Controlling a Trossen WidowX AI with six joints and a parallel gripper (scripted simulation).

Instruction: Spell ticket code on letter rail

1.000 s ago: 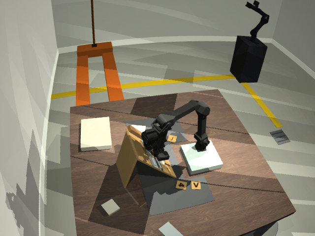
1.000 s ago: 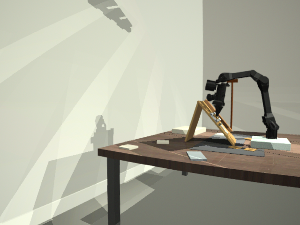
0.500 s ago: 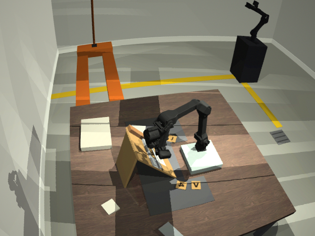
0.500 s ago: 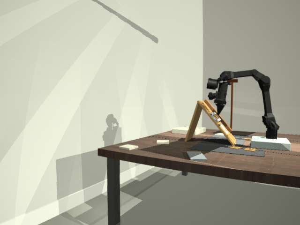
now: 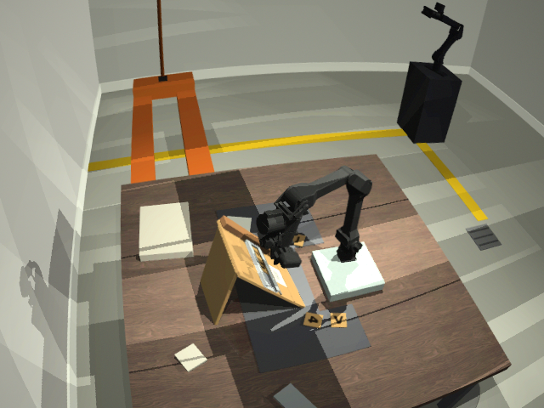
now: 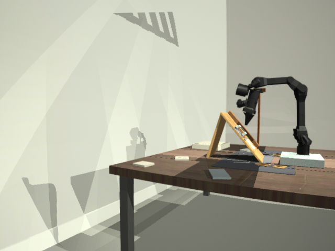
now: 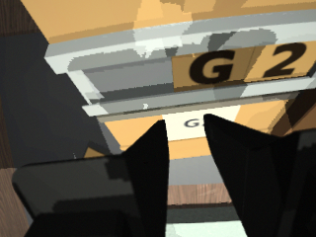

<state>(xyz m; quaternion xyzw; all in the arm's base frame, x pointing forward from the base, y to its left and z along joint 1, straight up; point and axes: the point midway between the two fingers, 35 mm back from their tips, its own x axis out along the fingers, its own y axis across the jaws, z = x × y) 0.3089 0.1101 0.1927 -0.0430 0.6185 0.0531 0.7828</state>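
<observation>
Now: the white ticket 11 cm below my gripper tip, 3 cm to the right of it and 2 cm behind it. Round my gripper tip: white card: 37 cm to the right, 19 cm below, 5 cm ahead; grey-blue pad: 43 cm to the left, 20 cm below, 1 cm ahead; grey mat: 20 cm below, 11 cm behind, 8 cm to the right.
</observation>
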